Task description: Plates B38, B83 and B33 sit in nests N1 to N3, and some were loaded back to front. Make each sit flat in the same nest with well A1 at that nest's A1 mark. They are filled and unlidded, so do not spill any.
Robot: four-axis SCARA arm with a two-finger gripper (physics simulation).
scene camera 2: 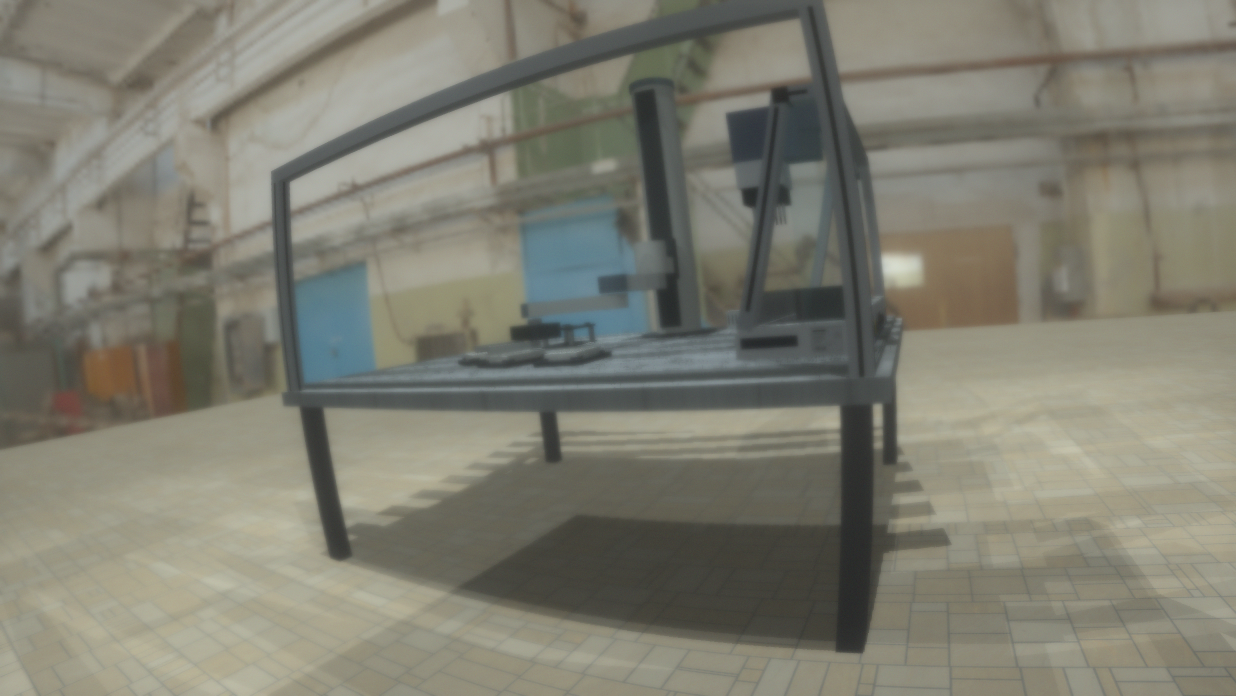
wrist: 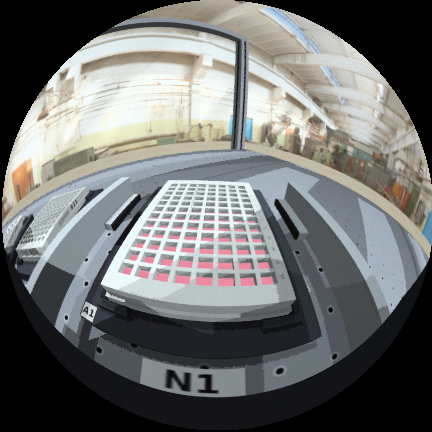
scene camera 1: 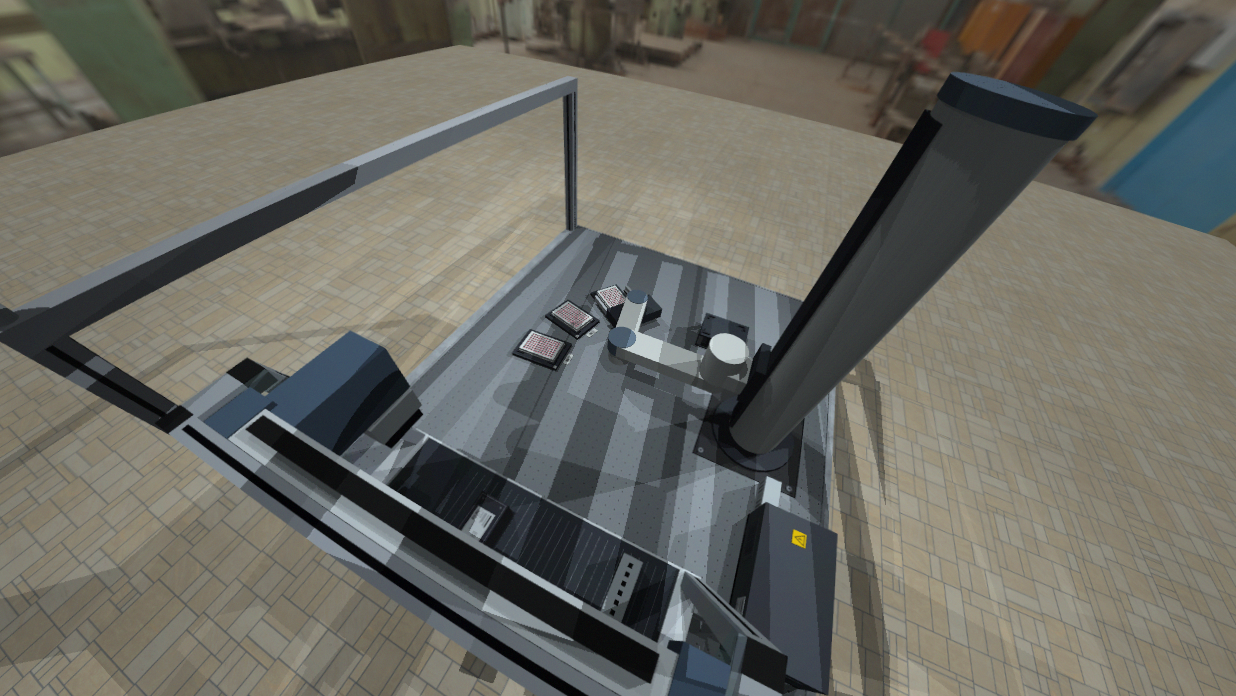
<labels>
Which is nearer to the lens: the plate B83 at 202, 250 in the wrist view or the plate B33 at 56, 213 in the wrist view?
The plate B83.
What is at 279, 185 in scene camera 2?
A frame post.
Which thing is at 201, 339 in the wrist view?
A nest N1.
</labels>
